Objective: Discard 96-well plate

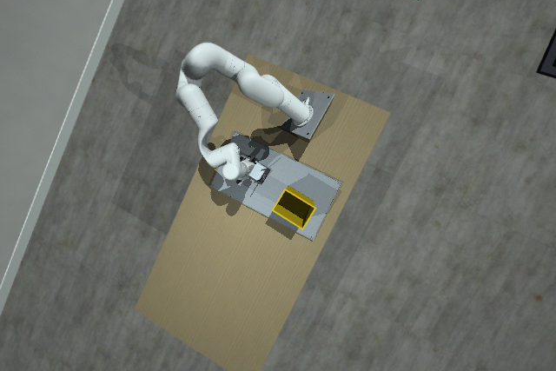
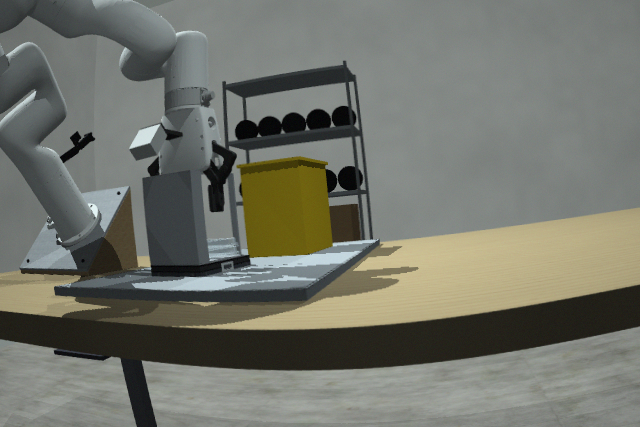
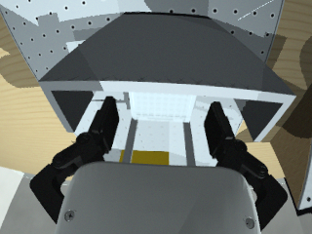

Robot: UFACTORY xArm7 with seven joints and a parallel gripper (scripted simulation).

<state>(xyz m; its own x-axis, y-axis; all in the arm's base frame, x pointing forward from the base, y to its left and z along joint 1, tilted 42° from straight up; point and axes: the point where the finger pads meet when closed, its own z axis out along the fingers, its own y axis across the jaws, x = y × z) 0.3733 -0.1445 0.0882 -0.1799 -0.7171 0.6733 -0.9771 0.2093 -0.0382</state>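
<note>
The grey rack wall lies 1 cm behind my hand, 7 cm to the right of it and 1 cm below it. Round my hand: yellow plastics bin W1: 9 cm ahead, 30 cm to the left, 1 cm below.
</note>
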